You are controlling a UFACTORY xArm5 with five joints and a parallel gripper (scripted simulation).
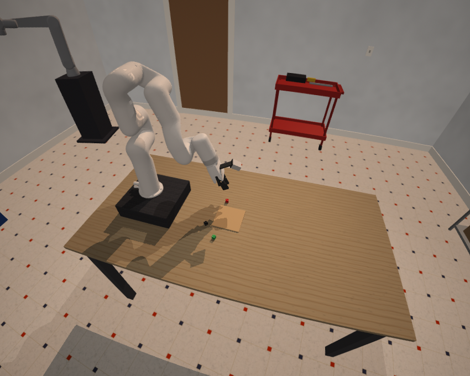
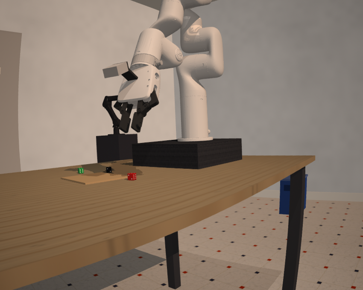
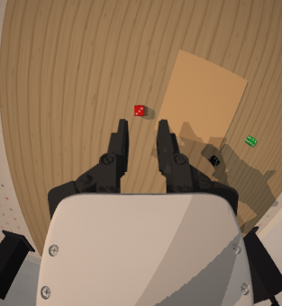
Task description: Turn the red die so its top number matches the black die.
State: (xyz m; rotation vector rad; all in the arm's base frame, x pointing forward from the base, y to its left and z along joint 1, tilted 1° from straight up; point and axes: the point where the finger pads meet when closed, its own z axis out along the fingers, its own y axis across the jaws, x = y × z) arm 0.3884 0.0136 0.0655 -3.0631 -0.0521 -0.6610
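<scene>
My hand is 13 cm above the red die and 1 cm short of it. From my hand the other things lie so: black die: 16 cm to the right, 13 cm below, 8 cm behind; green die: 23 cm to the right, 13 cm below, 3 cm behind; tan mat: 13 cm below, 11 cm to the right, 3 cm ahead.
</scene>
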